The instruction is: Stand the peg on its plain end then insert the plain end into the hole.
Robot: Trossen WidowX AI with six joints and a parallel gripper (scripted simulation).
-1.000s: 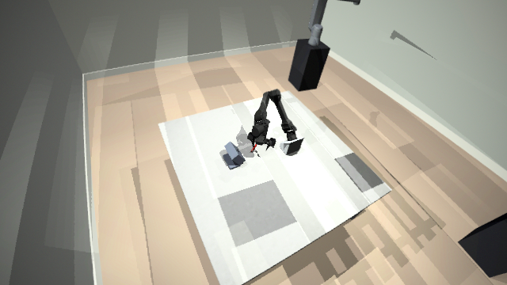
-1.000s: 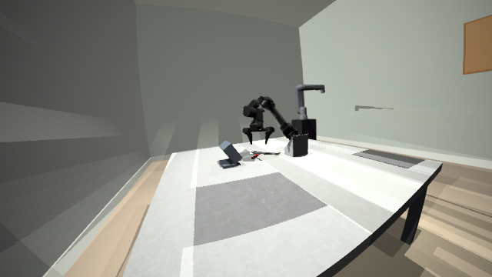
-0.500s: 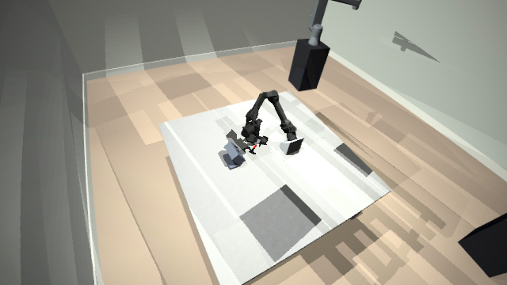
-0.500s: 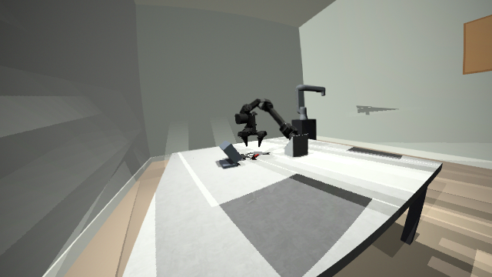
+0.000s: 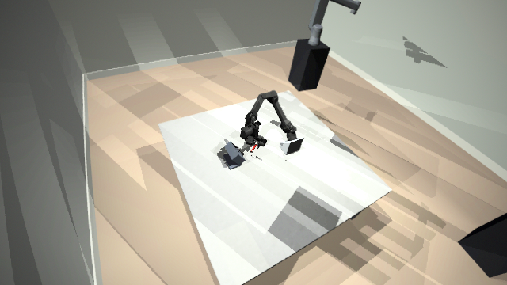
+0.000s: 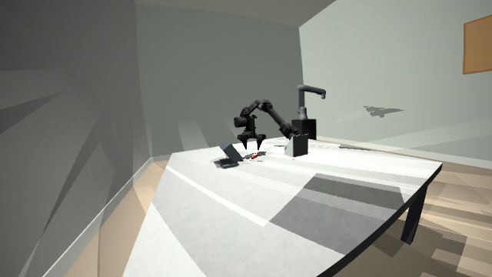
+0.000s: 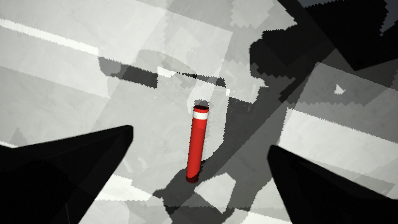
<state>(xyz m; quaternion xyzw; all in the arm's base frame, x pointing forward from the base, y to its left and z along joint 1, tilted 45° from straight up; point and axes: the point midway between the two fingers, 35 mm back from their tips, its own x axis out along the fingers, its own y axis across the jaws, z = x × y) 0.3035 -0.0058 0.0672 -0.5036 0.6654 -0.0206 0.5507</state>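
My gripper tip is now 50 mm above the red peg, 10 mm to the left of it and 10 mm past it. The rest, counted from my gripper tip: dark sloped panel: 150 mm ahead, 40 mm to the left, 20 mm above.
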